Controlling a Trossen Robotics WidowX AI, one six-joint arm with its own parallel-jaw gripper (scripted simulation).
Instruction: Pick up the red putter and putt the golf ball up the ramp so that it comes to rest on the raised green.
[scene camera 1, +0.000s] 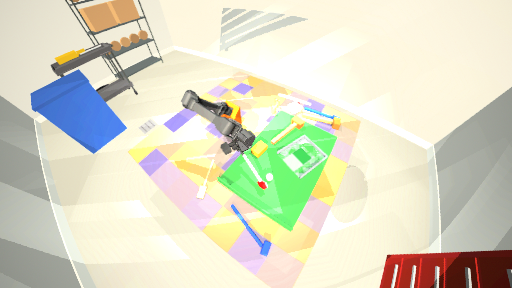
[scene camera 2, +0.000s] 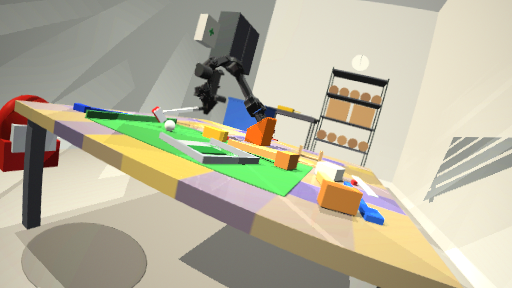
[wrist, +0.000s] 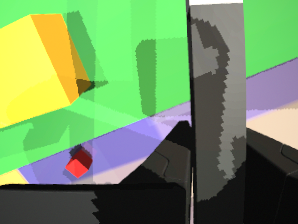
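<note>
My gripper (wrist: 202, 129) holds a red putter. A green mat (wrist: 138, 65) is visible as well.
</note>
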